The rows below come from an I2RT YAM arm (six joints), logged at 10 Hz.
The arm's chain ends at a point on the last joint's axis. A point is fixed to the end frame.
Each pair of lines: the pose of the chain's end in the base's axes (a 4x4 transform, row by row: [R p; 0 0 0 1], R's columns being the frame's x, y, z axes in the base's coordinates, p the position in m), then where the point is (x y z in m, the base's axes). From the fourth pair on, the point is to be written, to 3 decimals.
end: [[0.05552 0.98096 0.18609 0.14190], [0.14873 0.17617 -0.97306 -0.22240], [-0.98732 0.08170 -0.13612 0.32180], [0 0 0 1]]
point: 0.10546 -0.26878 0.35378
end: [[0.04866 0.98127 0.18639 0.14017], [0.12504 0.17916 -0.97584 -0.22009], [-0.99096 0.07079 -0.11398 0.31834], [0 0 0 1]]
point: 0.10401 -0.26573 0.35167
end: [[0.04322 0.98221 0.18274 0.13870], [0.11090 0.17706 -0.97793 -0.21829], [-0.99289 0.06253 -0.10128 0.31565], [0 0 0 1]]
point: 0.10260 -0.26334 0.34984
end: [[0.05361 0.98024 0.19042 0.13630], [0.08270 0.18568 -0.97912 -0.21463], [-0.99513 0.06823 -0.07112 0.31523], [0 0 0 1]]
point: 0.100 -0.259 0.350
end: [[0.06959 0.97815 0.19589 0.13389], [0.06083 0.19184 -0.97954 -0.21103], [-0.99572 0.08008 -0.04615 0.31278], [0 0 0 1]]
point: 0.097 -0.255 0.348
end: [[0.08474 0.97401 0.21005 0.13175], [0.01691 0.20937 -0.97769 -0.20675], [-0.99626 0.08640 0.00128 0.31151], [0 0 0 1]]
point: 0.095 -0.249 0.348
